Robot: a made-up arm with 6 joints.
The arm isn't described. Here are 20 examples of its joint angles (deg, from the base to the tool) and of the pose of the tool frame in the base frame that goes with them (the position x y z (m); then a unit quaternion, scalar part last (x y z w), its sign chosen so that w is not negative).
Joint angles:
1: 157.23 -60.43 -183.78 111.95 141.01 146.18
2: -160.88 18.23 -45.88 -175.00 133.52 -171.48
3: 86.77 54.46 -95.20 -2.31 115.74 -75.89
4: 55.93 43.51 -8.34 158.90 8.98 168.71
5: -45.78 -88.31 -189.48 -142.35 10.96 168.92
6: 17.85 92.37 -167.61 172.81 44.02 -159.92
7: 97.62 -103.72 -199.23 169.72 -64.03 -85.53
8: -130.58 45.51 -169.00 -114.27 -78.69 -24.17
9: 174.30 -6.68 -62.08 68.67 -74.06 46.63
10: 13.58 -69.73 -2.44 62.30 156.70 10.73
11: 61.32 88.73 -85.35 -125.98 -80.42 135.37
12: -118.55 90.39 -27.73 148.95 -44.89 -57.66
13: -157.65 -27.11 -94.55 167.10 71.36 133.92
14: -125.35 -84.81 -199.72 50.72 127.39 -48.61
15: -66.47 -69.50 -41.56 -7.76 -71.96 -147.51
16: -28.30 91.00 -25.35 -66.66 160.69 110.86
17: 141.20 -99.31 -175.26 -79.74 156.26 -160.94
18: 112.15 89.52 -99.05 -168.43 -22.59 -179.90
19: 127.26 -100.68 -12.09 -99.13 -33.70 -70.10
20: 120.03 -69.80 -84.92 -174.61 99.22 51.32
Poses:
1: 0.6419 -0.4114 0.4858 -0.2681 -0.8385 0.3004 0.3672
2: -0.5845 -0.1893 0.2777 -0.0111 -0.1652 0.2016 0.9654
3: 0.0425 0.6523 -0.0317 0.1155 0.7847 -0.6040 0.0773
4: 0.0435 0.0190 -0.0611 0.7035 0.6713 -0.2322 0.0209
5: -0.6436 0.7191 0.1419 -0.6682 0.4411 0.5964 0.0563
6: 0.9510 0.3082 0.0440 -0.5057 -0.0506 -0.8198 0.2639
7: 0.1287 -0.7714 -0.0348 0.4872 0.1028 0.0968 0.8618
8: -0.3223 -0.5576 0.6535 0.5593 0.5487 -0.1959 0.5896
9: -0.4264 0.1681 0.5914 -0.6218 0.0122 0.2492 0.7424
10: -0.0205 0.1108 0.3158 -0.6278 -0.2297 0.6618 0.3392
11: 0.1086 0.4131 -0.2627 -0.6830 -0.3155 0.6297 0.1935
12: -0.0618 0.0416 -0.0924 0.0605 0.6249 0.7782 0.0156
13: -0.2390 -0.1175 1.0211 0.0207 0.1503 -0.2497 0.9564
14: 0.5696 0.6092 0.1722 0.3794 0.1908 -0.1406 0.8944
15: -0.0143 0.0788 0.7506 -0.0614 0.0314 -0.3131 0.9472
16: 0.0358 -0.1465 -0.1035 0.2331 0.4376 -0.3099 0.8113
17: 0.6872 -0.3914 0.0801 0.0917 -0.6476 -0.7129 0.2530
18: -0.2012 0.4270 -0.4046 0.6327 0.7656 -0.0862 0.0784
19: -0.1076 -0.0829 0.4349 -0.6085 0.0963 0.7771 0.1284
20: 0.1830 -0.2927 0.9469 0.3734 -0.4725 0.7974 0.0384
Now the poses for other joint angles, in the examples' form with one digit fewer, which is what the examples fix.
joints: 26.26 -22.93 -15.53 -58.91 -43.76 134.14
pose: 0.244 0.257 0.332 -0.783 0.241 -0.075 0.568
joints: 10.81 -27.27 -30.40 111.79 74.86 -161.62
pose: 0.397 0.158 0.391 -0.369 -0.531 -0.712 0.272
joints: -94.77 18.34 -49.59 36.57 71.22 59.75
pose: 0.003 -0.526 0.081 -0.005 0.914 0.236 0.331
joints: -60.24 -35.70 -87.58 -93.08 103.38 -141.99
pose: -0.023 -0.224 0.918 -0.700 -0.226 0.677 0.012
